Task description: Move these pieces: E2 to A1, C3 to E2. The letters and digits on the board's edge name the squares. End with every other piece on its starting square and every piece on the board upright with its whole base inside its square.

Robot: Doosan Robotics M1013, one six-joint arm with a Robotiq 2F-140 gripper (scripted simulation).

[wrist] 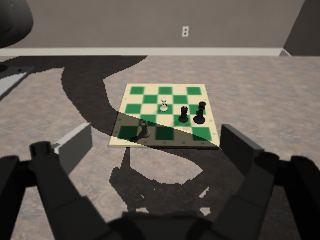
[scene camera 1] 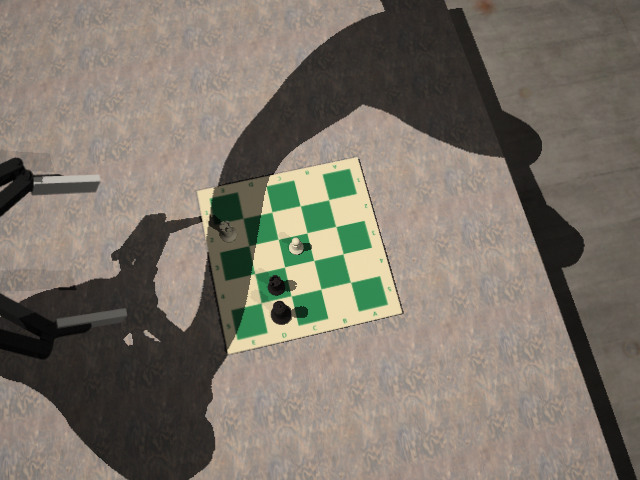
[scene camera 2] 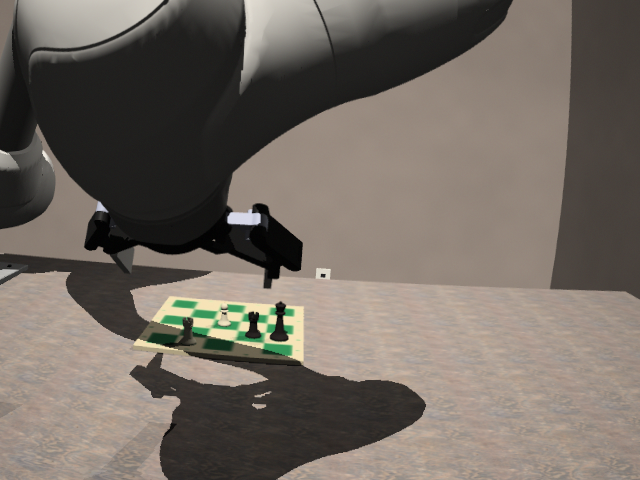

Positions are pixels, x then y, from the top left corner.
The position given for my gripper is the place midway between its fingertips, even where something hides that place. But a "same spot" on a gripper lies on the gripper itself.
Labels:
my gripper: wrist; scene camera 1; scene camera 2 196, 268
same spot on my gripper: (scene camera 1: 48, 331) = (wrist: 275, 155)

